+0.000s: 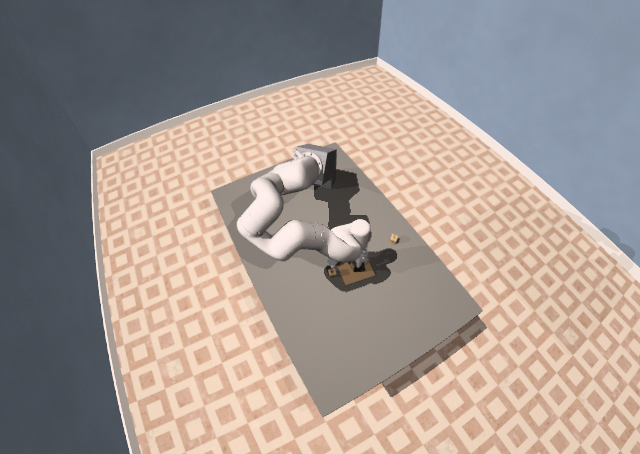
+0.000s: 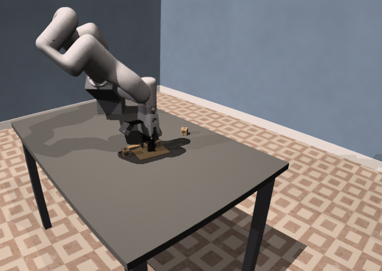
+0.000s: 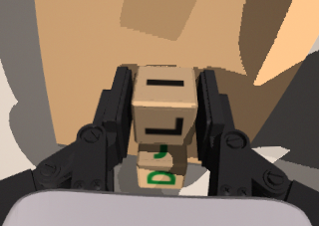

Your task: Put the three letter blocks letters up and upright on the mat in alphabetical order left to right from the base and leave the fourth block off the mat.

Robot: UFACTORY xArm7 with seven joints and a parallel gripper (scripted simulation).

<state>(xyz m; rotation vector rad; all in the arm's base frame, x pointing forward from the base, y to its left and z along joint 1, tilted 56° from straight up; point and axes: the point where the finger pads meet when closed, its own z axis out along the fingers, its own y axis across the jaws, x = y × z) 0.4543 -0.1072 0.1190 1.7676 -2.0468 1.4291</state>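
My gripper is now 20 mm above the tan mat.
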